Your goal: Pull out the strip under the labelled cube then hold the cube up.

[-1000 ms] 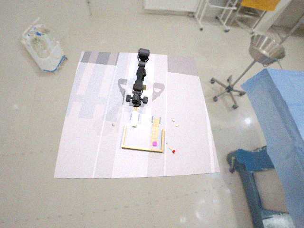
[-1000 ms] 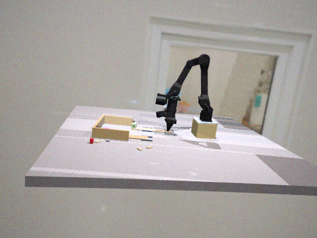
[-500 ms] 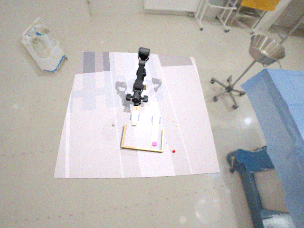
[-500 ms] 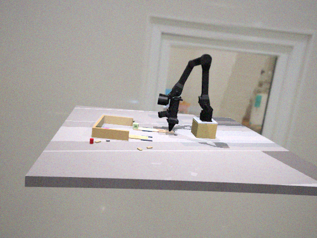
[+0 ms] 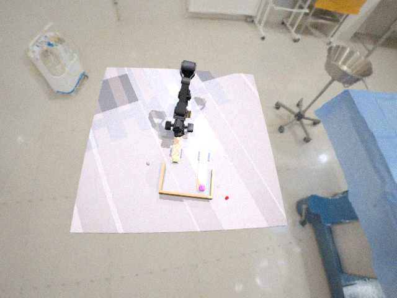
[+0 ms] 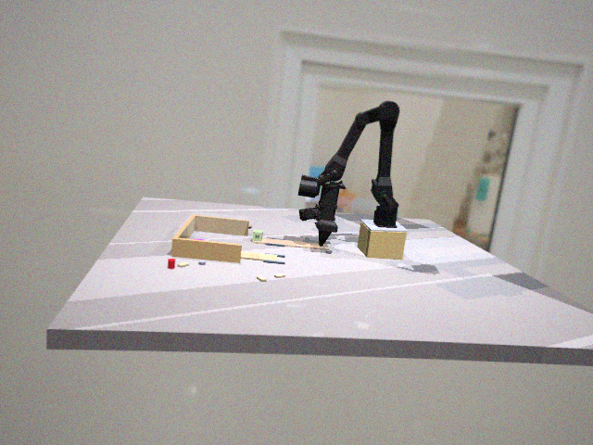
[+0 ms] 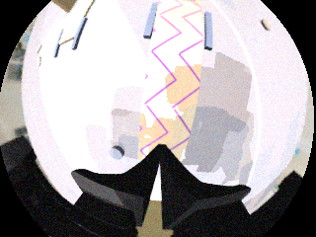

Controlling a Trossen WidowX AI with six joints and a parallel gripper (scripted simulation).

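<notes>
The zigzag strip lies 100 mm ahead of my gripper tip and 10 mm to the right of it. From my gripper tip the other things lie so: labelled cube: 210 mm ahead, 20 mm above, 10 mm to the right; then red peg: 450 mm ahead, 310 mm to the left, 10 mm above.
</notes>
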